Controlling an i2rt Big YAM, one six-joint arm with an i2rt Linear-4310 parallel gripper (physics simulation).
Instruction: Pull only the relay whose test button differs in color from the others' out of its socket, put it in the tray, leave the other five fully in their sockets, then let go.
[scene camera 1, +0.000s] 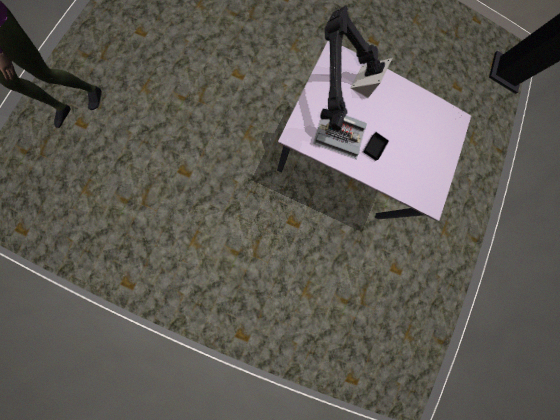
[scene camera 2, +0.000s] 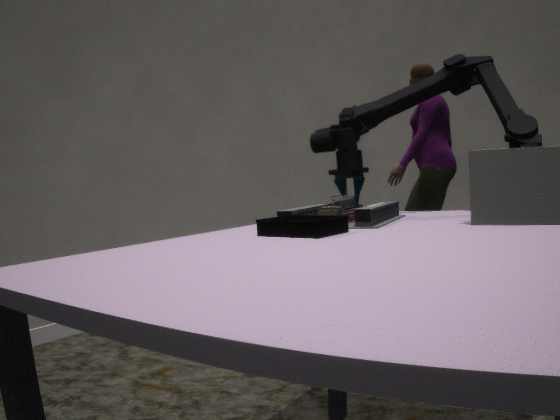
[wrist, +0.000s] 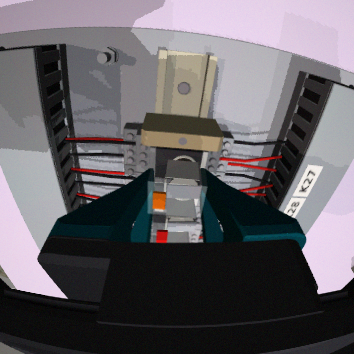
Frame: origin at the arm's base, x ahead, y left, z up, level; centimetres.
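Where they show: gripper, fingertip midpoint: (scene camera 2: 351, 205) (wrist: 176, 176); arm's base, link origin: (scene camera 1: 374, 70) (scene camera 2: 530, 177).
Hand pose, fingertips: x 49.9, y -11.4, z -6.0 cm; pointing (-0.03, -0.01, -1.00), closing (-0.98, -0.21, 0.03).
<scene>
Things, the pixels of their top centre, and the offset from my fingertips. "spot": a spot on its surface instead.
- relay with the orange test button, top centre: (wrist: 177, 202) dx +0.1, dy -0.6, dz +3.0 cm
- tan end block, top centre: (wrist: 182, 140) dx +0.2, dy -2.5, dz +0.1 cm
- red test button, top centre: (wrist: 161, 236) dx +0.5, dy +2.2, dz +3.0 cm
- black tray, top centre: (scene camera 2: 302, 217) (scene camera 1: 377, 145) dx -3.5, dy +33.9, dz -0.4 cm
- K27 label, surface spot: (wrist: 307, 181) spot: dx -8.8, dy -1.6, dz +0.4 cm
- tan rail, surface spot: (wrist: 184, 75) spot: dx +0.6, dy -5.4, dz -3.6 cm
The relay with the orange test button (wrist: 159, 201) has a clear case and stands in the socket row, behind a tan end block (wrist: 182, 140). My gripper (scene camera 2: 350, 202) (wrist: 176, 176) points down with its teal fingertips closed against both sides of that relay; it looks low in the row, but its base is hidden. The neighbouring relay shows a red test button (wrist: 161, 236) in the wrist view; the other relays are mostly hidden by the gripper. The black tray (scene camera 1: 376, 146) (scene camera 2: 302, 228) stands beside the relay panel and shows no relay in it.
Slotted grey ducts (wrist: 50, 90) (wrist: 310, 120) (scene camera 2: 377, 214) flank the sockets, with red and black wires running to them. The right one carries a K27 label (wrist: 307, 181). A tan rail (wrist: 184, 75) extends beyond the end block. A person (scene camera 2: 432, 130) (scene camera 1: 30, 65) stands away from the table.
</scene>
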